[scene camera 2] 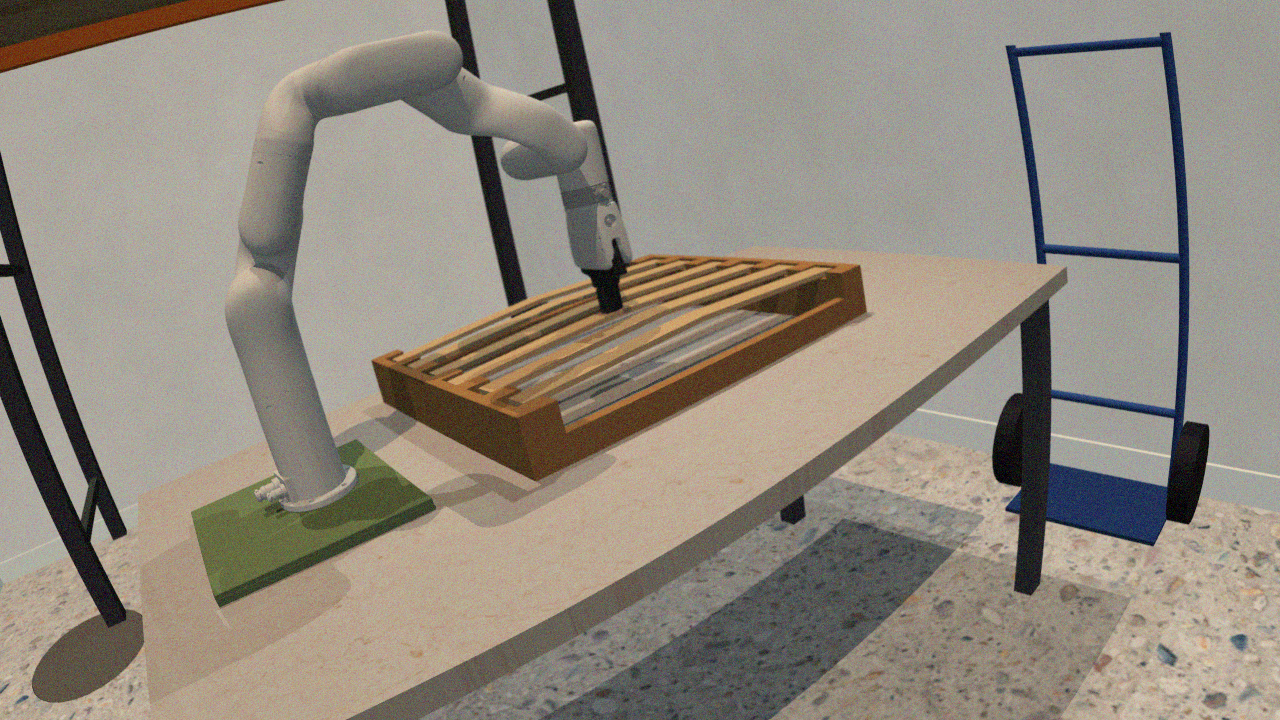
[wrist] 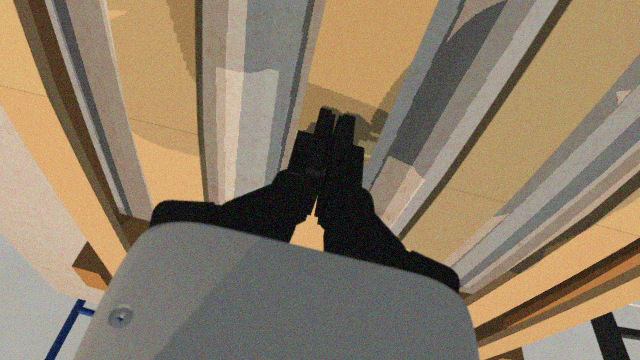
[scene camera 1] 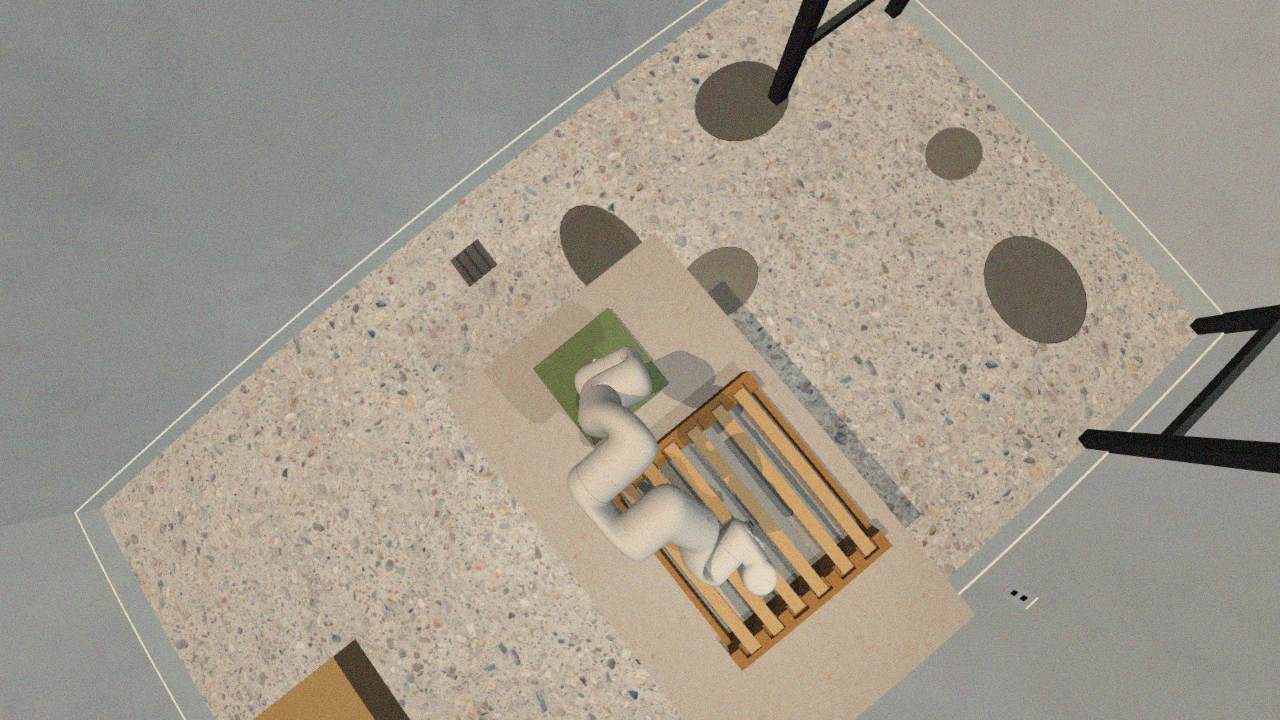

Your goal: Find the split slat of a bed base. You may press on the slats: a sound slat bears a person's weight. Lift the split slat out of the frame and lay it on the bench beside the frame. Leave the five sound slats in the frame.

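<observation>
The wooden bed frame (scene camera 1: 744,380) (scene camera 2: 716,376) stands on the bench (scene camera 1: 877,635) (scene camera 2: 948,295) with all six slats lying across it. My gripper (scene camera 2: 611,308) (wrist: 330,135) is shut and empty, pointing down with its tips at the top of one middle slat (wrist: 370,40). Whether they press on it cannot be told. Two slats lie to its left in the wrist view, the nearer slat (wrist: 162,95) beside the gap. Three lie to its right, the nearest slat (wrist: 525,125) bearing a thin dark line. Similar lines cross several slats. Which slat is split cannot be told.
The arm's base stands on a green plate (scene camera 1: 572,362) (scene camera 2: 268,559) at one end of the frame. A blue hand truck (scene camera 2: 1109,253) stands beyond the bench. Dark metal stands (scene camera 1: 1181,447) (scene camera 2: 62,501) rise around the bench.
</observation>
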